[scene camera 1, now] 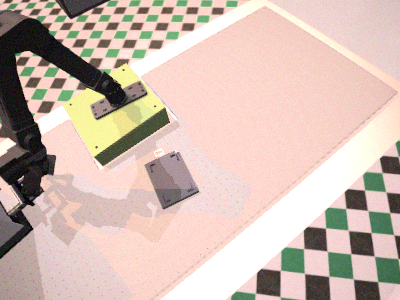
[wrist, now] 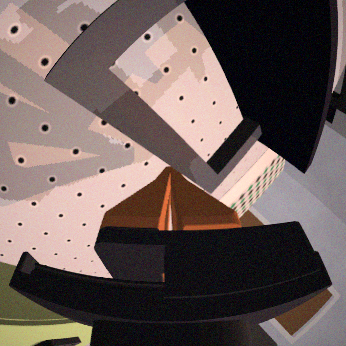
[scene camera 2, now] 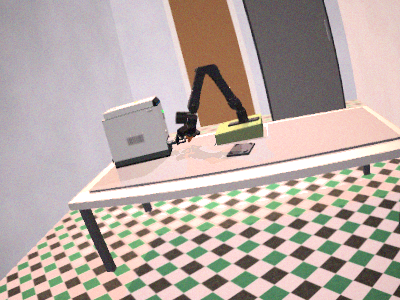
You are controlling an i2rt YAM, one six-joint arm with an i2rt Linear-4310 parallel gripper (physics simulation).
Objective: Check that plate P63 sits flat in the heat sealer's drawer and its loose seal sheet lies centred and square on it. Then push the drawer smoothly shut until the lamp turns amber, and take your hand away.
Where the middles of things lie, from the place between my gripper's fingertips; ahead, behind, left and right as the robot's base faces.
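Sealer drawer [wrist: 278, 67]: 100 mm ahead of my hand, 50 mm above it and 120 mm to the right of it.
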